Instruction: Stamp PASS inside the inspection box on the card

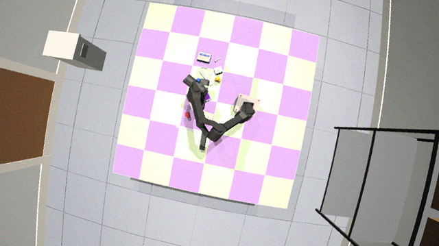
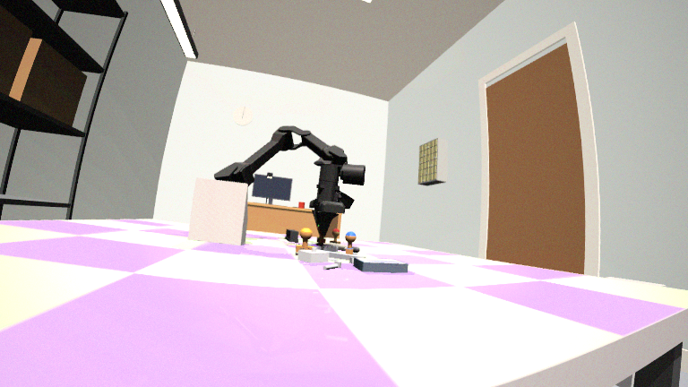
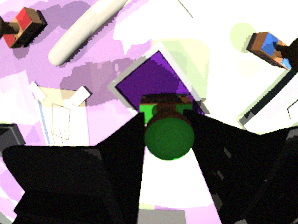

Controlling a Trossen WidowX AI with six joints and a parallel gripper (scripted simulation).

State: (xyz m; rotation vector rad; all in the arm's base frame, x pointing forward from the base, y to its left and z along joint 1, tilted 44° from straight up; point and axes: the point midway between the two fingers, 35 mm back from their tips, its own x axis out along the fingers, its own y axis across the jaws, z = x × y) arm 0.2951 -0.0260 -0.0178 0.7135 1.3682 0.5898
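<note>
Right now my gripper tip is 1 cm above the green-knobbed stamp. Also, from my gripper tip: blue-knobbed stamp (4 cm ahead, 11 cm to the right, 2 cm below); then white marker (9 cm ahead, 3 cm to the left, 3 cm below); then purple ink pad (4 cm below).
</note>
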